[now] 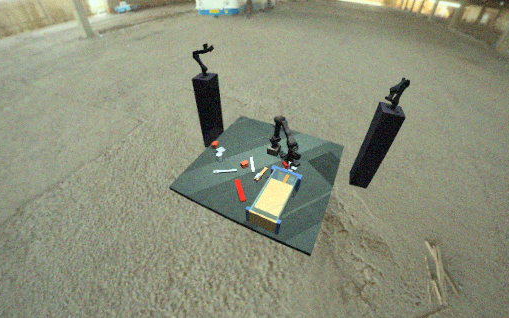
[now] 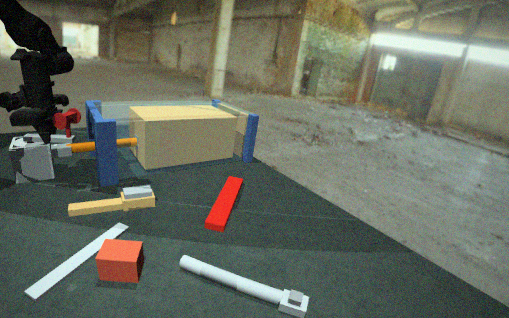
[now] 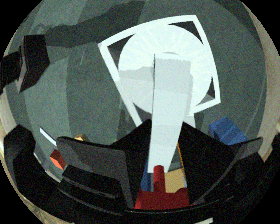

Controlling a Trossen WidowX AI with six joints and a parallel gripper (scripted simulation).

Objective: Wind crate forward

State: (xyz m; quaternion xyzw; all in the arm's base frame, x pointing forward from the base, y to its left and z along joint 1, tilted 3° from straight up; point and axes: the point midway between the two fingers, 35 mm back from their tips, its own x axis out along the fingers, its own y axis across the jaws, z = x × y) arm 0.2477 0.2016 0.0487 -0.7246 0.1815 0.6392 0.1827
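My gripper tip is 2 cm below the winch handle, 1 cm to the left of it and 1 cm short of it. Also, from my gripper tip: wooden-handled tool 23 cm to the right, 10 cm ahead, 7 cm below; winch 6 cm below, 6 cm behind, 2 cm to the left; red knob 5 cm above, 4 cm ahead, 3 cm to the right.
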